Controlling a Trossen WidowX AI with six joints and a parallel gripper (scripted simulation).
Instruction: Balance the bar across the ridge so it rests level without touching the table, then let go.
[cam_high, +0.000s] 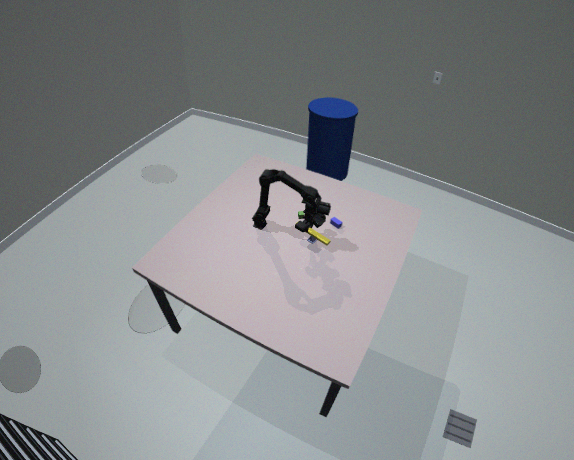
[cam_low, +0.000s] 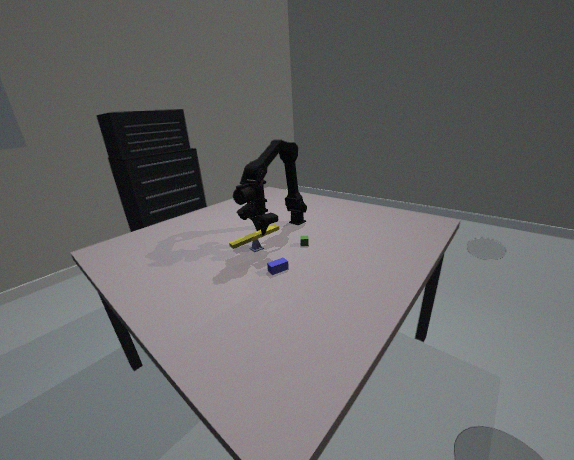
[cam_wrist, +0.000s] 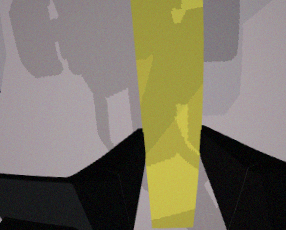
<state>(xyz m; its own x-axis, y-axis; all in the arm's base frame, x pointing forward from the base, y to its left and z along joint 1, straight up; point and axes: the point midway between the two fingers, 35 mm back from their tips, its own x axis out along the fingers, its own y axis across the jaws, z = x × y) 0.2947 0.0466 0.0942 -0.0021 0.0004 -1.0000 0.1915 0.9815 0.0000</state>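
Right now the yellow bar is 30 mm ahead of my gripper tip and 10 mm to the right of it. The rest, counted from my gripper tip: green cube 110 mm behind, 140 mm to the left, 40 mm below; then blue block 100 mm ahead, 180 mm to the left, 40 mm below.
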